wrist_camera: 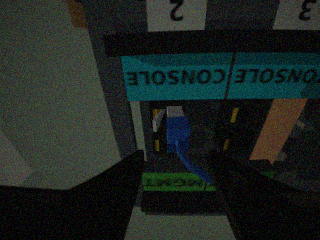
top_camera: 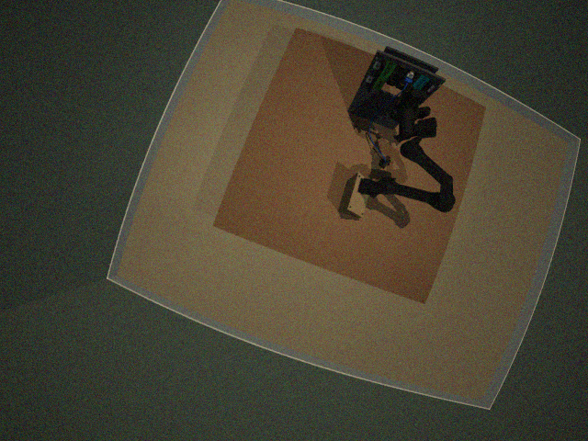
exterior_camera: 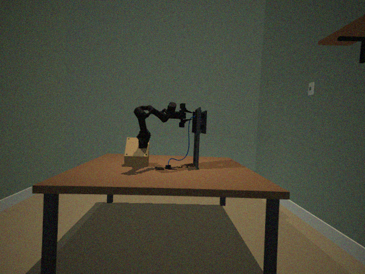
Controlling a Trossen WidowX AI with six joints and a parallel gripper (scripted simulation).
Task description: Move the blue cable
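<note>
Right now the blue plug is 60 mm ahead of my gripper tip and 10 mm above it.
</note>
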